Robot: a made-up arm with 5 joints.
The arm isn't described. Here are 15 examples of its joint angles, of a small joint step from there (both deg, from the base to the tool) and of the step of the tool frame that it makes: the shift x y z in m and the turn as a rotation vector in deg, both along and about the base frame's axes.
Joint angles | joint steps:
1: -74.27 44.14 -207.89 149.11 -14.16 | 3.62 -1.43 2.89 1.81 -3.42
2: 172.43 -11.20 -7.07 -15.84 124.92 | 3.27 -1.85 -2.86 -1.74 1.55
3: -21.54 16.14 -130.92 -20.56 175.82 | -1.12 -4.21 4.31 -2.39 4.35
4: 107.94 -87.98 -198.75 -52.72 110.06 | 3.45 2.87 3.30 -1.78 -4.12
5: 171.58 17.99 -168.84 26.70 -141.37 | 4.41 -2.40 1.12 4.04 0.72
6: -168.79 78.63 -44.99 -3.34 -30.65 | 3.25 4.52 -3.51 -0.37 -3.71
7: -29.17 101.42 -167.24 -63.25 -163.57 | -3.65 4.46 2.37 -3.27 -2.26
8: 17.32 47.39 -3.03 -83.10 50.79 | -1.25 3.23 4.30 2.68 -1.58
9: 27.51 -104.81 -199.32 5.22 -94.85 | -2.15 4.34 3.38 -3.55 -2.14
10: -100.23 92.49 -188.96 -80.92 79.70 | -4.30 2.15 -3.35 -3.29 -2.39
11: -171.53 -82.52 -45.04 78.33 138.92 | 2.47 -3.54 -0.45 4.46 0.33
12: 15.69 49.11 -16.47 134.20 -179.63 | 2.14 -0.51 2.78 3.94 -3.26
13: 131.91 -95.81 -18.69 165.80 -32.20 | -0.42 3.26 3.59 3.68 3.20
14: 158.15 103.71 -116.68 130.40 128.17 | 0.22 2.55 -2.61 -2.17 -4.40
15: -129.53 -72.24 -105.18 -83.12 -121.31 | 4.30 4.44 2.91 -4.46 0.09
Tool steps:
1: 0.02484 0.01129 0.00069 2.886 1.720 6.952
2: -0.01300 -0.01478 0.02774 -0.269 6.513 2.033
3: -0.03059 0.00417 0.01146 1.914 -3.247 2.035
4: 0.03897 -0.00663 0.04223 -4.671 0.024 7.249
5: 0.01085 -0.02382 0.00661 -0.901 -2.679 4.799
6: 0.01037 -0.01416 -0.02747 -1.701 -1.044 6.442
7: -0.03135 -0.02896 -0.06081 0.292 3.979 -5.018
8: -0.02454 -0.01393 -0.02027 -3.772 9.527 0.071
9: -0.04291 0.00521 0.05998 -0.146 4.584 -1.183
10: -0.03630 0.02240 -0.01460 -4.384 0.978 -6.688
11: 0.02138 0.00546 -0.01102 -0.166 -0.505 2.253
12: -0.00305 0.00346 0.01817 -1.245 6.108 -1.074
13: 0.00126 -0.00337 0.00106 -6.081 -9.000 -2.184
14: 0.00486 -0.00325 -0.02002 -2.838 3.531 -1.731
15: -0.05690 -0.01590 0.03498 2.351 -1.685 4.316
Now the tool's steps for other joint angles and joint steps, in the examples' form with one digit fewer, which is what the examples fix.
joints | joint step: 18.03 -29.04 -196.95 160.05 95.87 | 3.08 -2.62 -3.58 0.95 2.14
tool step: -0.0277 -0.0234 -0.0202 3.64 -4.28 2.30
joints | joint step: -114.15 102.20 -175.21 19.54 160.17 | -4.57 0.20 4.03 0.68 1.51
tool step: -0.0529 0.0296 -0.0339 3.88 -3.24 -5.52
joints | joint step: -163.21 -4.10 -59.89 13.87 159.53 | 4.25 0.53 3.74 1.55 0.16
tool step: 0.0141 -0.0308 -0.0349 1.78 -5.55 4.14
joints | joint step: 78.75 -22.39 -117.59 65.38 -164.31 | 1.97 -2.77 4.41 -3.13 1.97
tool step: -0.0081 -0.0104 -0.0045 1.81 1.61 1.47
